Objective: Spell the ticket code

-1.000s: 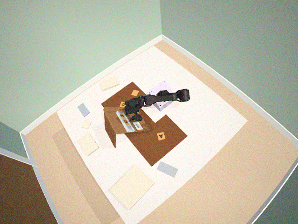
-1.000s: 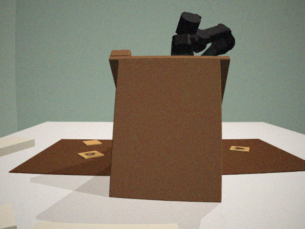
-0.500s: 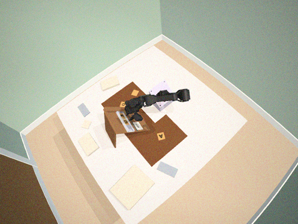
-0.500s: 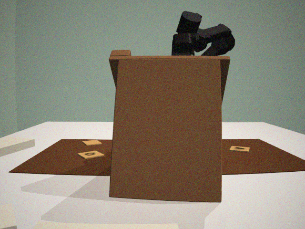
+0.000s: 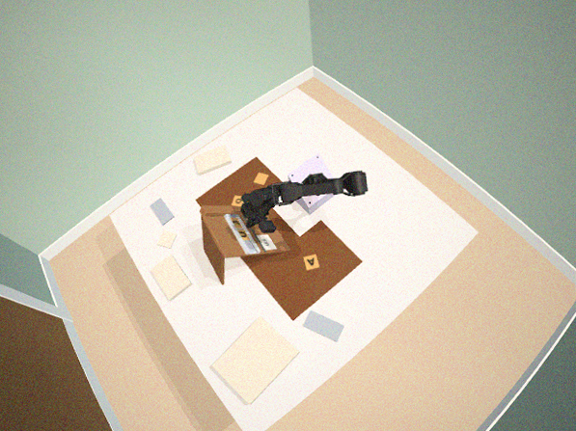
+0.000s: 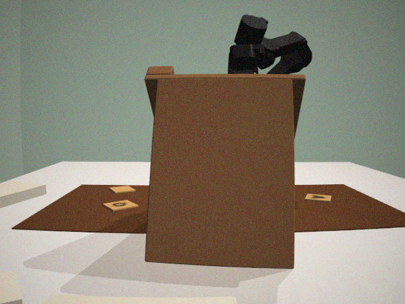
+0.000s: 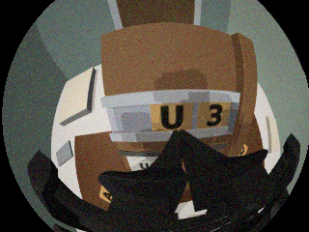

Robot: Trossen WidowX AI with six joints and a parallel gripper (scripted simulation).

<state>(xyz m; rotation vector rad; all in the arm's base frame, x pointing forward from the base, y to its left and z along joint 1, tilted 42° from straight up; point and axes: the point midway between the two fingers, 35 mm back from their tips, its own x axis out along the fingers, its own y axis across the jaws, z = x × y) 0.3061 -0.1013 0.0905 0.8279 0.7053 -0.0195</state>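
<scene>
My gripper tip is 11 cm above the white ticket, 5 cm to the right of it and 2 cm past it. From my gripper tip the other things lie so: brown mat 20 cm below, 14 cm behind, 1 cm to the right.
</scene>
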